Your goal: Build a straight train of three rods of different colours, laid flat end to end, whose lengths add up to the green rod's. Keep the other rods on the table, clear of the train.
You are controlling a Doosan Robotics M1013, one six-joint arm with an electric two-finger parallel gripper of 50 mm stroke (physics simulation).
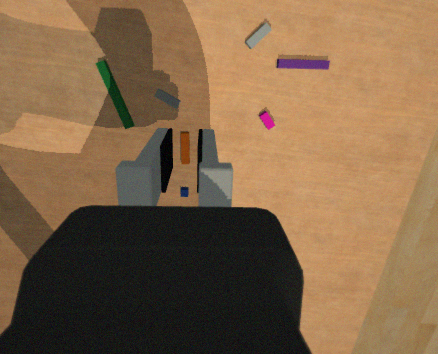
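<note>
My gripper is partly open and empty, above the table. Below it, seen between the fingers, an orange rod lies lengthwise. A small dark blue rod lies in line with it, nearer the gripper body, with a gap between them. The long green rod lies slanted at the upper left. A grey rod lies in shadow between the green and orange rods. Another grey rod lies slanted at the upper right. A purple rod lies crosswise below it, and a short magenta rod lies nearer the gripper.
The wooden table top carries the rods. Its edge runs slanted down the right side, with a paler floor beyond. Shadows of the arm fall across the left part, over the grey rod and part of the green rod.
</note>
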